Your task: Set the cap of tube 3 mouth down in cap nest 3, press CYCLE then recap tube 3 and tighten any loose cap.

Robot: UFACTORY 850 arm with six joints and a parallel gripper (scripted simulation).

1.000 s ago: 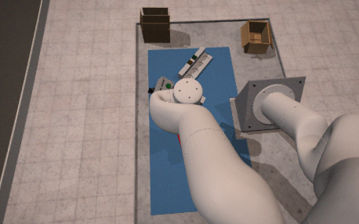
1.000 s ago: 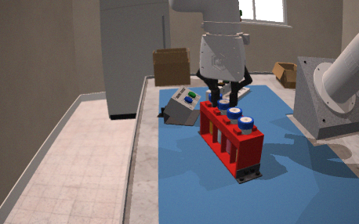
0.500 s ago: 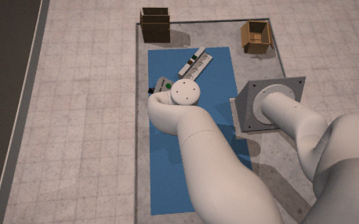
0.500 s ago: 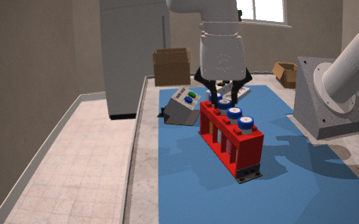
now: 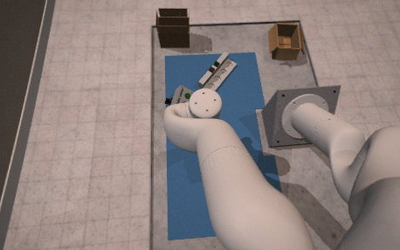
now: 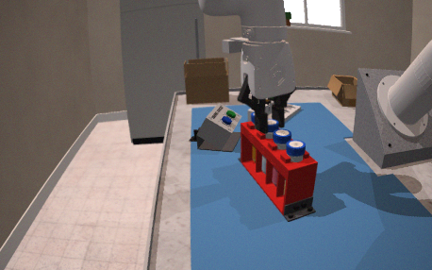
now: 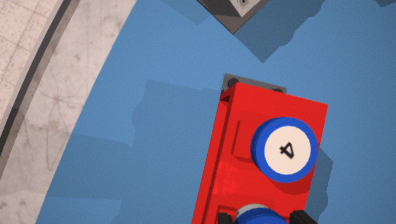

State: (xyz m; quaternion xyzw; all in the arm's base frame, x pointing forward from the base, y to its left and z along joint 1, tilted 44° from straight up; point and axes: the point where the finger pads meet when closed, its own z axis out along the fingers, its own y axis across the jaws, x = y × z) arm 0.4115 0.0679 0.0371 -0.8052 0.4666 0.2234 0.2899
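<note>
Right now the blue cap is 1 cm below my hand. From my hand the other things lie so: blue key (17 cm to the right, 7 cm ahead, 6 cm below); then grey key housing (19 cm to the right, 8 cm below, 8 cm ahead); then cap marked 4 (5 cm to the right, 2 cm below, 1 cm ahead).
</note>
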